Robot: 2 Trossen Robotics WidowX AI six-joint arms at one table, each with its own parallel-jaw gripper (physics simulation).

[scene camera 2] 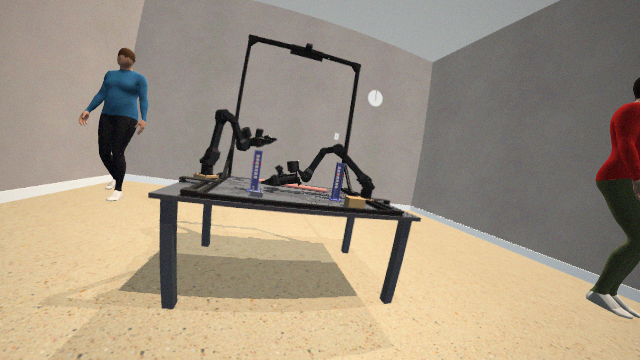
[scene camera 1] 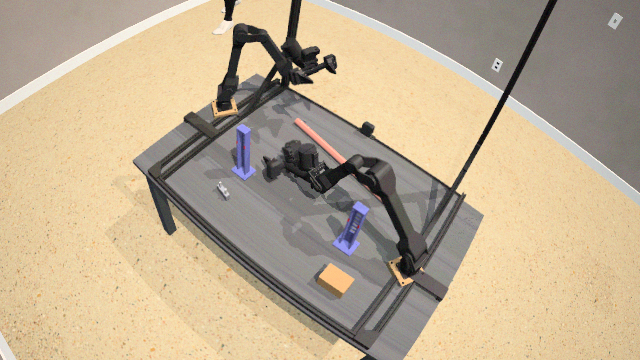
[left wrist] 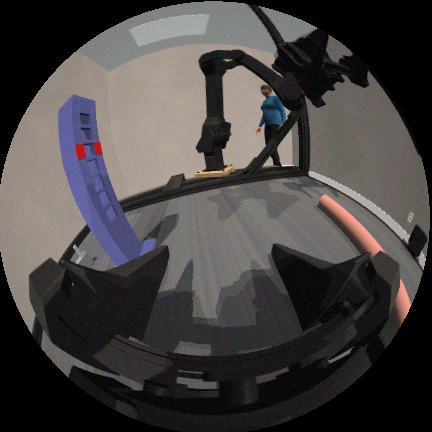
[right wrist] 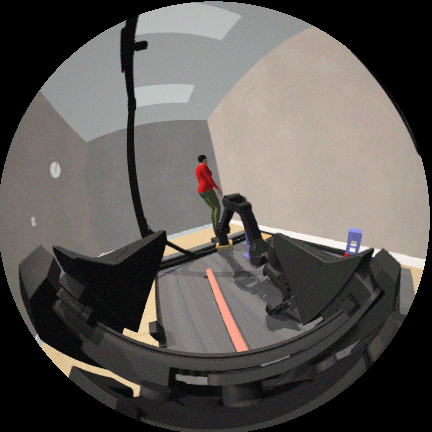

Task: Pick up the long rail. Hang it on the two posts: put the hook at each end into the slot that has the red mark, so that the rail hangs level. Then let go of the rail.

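Places are measured from the left arm's base along level axes (x back, y right, z up), in centimetres.
Pixels of known places: left gripper, fingertip midpoint: (scene camera 2: 262,182) (scene camera 1: 272,152) (left wrist: 221,250); right gripper, fingertip midpoint: (scene camera 2: 274,139) (scene camera 1: 324,77) (right wrist: 221,237); left arm's base, origin of the base link: (scene camera 2: 365,197) (scene camera 1: 407,268) (right wrist: 223,242); right arm's base, origin of the base link: (scene camera 2: 206,174) (scene camera 1: 224,105) (left wrist: 215,168).
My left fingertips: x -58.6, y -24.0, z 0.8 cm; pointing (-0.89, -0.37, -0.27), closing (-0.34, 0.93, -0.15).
Observation:
For each thing: its top centre in the pictures, then the offset to it from my left fingertips.
- long salmon-pink rail, middle of its top: (right wrist: 222,309) (scene camera 1: 340,155) (scene camera 2: 290,183) dx +8.1, dy +23.8, dz -0.7 cm
- second blue post, middle of its top: (scene camera 1: 361,207) (right wrist: 246,214) (scene camera 2: 340,162) dx +41.5, dy +9.8, dz +18.0 cm
- orange-tan box, middle of its top: (scene camera 1: 336,278) (scene camera 2: 355,197) dx +53.3, dy +0.0, dz +1.7 cm
- small grey bracket, middle of its top: (left wrist: 67,252) (scene camera 1: 222,185) (scene camera 2: 257,186) dx +9.9, dy -21.9, dz +1.4 cm
The long salmon-pink rail (scene camera 1: 320,140) (scene camera 2: 307,188) (left wrist: 352,223) (right wrist: 225,310) lies on the table behind the posts; the left arm crosses over part of it in scene camera 1. A blue post (scene camera 1: 243,150) (scene camera 2: 256,172) (left wrist: 112,240) (right wrist: 355,233) stands upright at the left, a second blue post (scene camera 1: 356,220) (scene camera 2: 337,182) (right wrist: 247,250) at the right. Red marks (left wrist: 80,151) flank one slot of the left post. My left gripper (scene camera 1: 276,157) (left wrist: 221,250) is open and empty, low between the left post and the rail. My right gripper (scene camera 1: 322,71) is open and empty, high beyond the rail's far left end.
An orange-tan box (scene camera 1: 336,280) (scene camera 2: 354,202) lies near the front edge, by the right post. A small grey bracket (scene camera 1: 223,190) lies in front of the left post. Dark frame bars run along the table edges, and a small black block (scene camera 1: 367,128) sits at the back edge.

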